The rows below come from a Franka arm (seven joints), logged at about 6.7 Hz.
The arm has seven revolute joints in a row. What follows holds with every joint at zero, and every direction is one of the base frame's.
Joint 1 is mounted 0.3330 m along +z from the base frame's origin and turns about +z.
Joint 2 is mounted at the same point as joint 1 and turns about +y.
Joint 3 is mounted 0.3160 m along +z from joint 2 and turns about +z.
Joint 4 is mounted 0.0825 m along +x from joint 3 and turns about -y.
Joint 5 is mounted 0.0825 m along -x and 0.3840 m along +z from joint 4 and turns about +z.
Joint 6 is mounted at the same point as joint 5 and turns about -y.
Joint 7 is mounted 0.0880 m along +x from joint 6 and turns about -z.
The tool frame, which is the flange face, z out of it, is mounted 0.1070 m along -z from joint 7; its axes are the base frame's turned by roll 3.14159, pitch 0.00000 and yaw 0.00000 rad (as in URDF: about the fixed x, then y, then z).
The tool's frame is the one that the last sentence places.
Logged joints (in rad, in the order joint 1, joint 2, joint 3, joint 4, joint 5, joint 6, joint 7), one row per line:
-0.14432 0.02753 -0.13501 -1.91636 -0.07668 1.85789 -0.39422
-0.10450 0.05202 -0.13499 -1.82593 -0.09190 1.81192 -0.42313
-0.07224 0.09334 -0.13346 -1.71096 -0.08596 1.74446 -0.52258
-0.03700 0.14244 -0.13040 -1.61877 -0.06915 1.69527 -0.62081
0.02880 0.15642 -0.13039 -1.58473 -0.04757 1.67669 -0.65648
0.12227 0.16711 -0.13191 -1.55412 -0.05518 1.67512 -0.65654
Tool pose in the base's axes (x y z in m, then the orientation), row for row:
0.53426 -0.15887 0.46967 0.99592 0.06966 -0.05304 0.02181
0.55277 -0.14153 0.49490 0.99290 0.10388 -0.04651 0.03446
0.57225 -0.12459 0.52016 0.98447 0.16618 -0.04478 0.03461
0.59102 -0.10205 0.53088 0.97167 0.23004 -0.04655 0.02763
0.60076 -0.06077 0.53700 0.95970 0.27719 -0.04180 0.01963
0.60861 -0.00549 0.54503 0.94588 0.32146 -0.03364 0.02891
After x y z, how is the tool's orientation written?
As a quaternion, x y z w.
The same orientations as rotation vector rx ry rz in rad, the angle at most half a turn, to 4 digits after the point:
3.0861 0.2159 -0.1644
3.0527 0.3194 -0.1430
3.0265 0.5109 -0.1377
3.0000 0.7103 -0.1437
2.9779 0.8601 -0.1297
2.9181 0.9917 -0.1038

